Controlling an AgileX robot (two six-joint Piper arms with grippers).
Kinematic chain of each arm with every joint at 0, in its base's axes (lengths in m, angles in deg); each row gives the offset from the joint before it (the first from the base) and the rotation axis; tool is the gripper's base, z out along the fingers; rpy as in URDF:
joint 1: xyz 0 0 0.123 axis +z
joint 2: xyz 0 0 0 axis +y
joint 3: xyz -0.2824 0 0.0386 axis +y
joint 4: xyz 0.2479 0 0.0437 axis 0.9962 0 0.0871
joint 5: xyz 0 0 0 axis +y
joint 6: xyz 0.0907 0 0.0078 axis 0.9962 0 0.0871
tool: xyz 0 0 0 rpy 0 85 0
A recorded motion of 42 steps. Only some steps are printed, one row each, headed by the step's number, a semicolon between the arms.
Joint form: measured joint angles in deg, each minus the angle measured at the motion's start. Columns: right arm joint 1, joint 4, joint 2, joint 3, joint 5, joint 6; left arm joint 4, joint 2, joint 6, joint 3, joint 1, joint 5.
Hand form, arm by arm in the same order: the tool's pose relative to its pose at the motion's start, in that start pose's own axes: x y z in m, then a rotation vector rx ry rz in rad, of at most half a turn. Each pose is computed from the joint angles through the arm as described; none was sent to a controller.
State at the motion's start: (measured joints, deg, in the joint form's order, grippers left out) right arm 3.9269 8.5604 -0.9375 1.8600 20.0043 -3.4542; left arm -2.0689 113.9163 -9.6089 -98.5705 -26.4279 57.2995
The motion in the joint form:
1: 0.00 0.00 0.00 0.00 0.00 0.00; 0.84 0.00 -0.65 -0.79 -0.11 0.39
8: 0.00 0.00 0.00 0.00 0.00 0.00; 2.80 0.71 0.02 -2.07 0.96 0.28
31: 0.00 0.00 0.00 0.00 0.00 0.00; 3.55 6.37 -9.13 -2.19 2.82 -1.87
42: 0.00 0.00 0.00 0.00 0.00 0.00; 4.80 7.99 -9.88 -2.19 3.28 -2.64
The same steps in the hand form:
1: 0.0000 0.0000 0.0000 0.0000 0.0000 0.0000; -0.0022 -0.0002 -0.0031 -0.0100 -0.0088 -0.0014
8: 0.0000 0.0000 0.0000 0.0000 0.0000 0.0000; -0.0083 0.0097 -0.0028 -0.0437 -0.0267 0.0114
31: 0.0000 0.0000 0.0000 0.0000 0.0000 0.0000; -0.0089 0.0272 0.0414 -0.0774 0.0219 -0.1712
42: 0.0000 0.0000 0.0000 0.0000 0.0000 0.0000; -0.0085 0.0332 0.0541 -0.1005 0.0313 -0.1785

